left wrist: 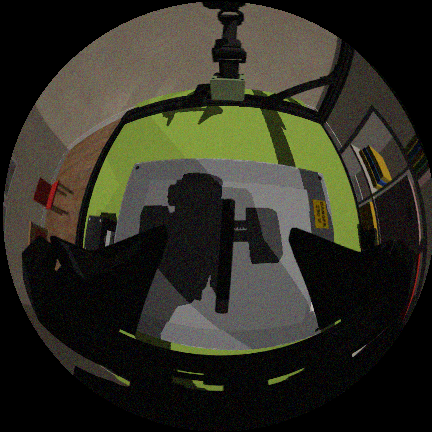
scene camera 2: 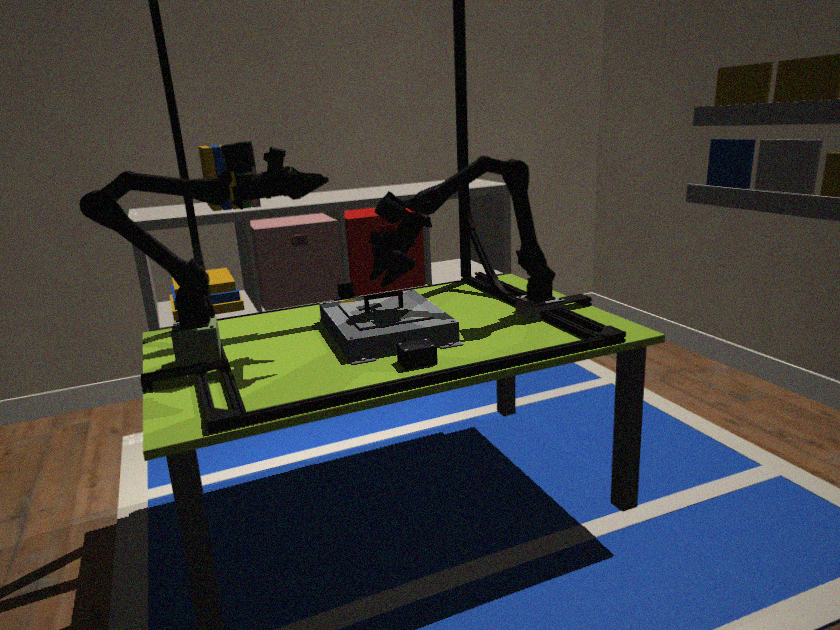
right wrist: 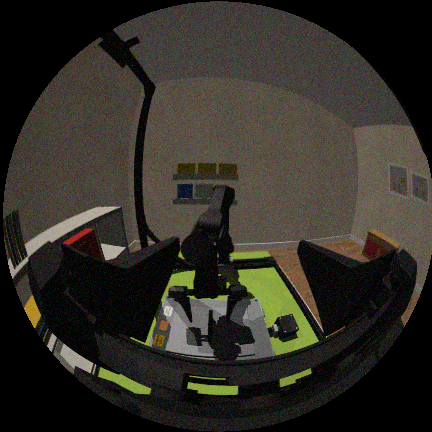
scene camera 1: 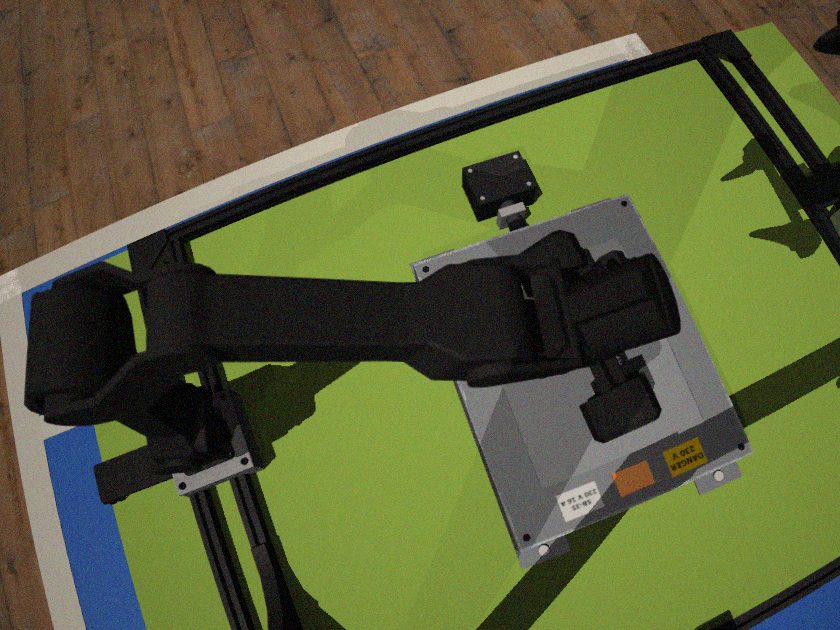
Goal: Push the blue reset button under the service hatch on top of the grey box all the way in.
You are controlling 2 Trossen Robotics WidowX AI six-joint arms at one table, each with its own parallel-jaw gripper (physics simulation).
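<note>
The grey box [scene camera 1: 498, 467] [scene camera 2: 379, 347] [left wrist: 150, 175] [right wrist: 260, 325] sits on the green table. The hatch [scene camera 1: 542, 434] [left wrist: 270, 280] on its top lies flat and closed, with a black bar handle [scene camera 2: 383, 295] [left wrist: 222, 290] upright on it. The blue button does not show in any view. My left gripper [scene camera 2: 392, 276] [left wrist: 230, 233] [right wrist: 208, 322] is open and empty, pointing down above the box and handle; the left arm hides the handle in scene camera 1. My right gripper [scene camera 2: 325, 179] [right wrist: 241, 245] is open and empty, high at the other side of the table.
A black block [scene camera 1: 502, 183] [scene camera 2: 417, 353] [right wrist: 286, 325] with a grey connector stands beside the box. White, orange and yellow labels lie along one box edge. Black rails [scene camera 1: 434, 132] [scene camera 2: 379, 391] frame the table. A tall black post [scene camera 2: 461, 135] rises behind the table.
</note>
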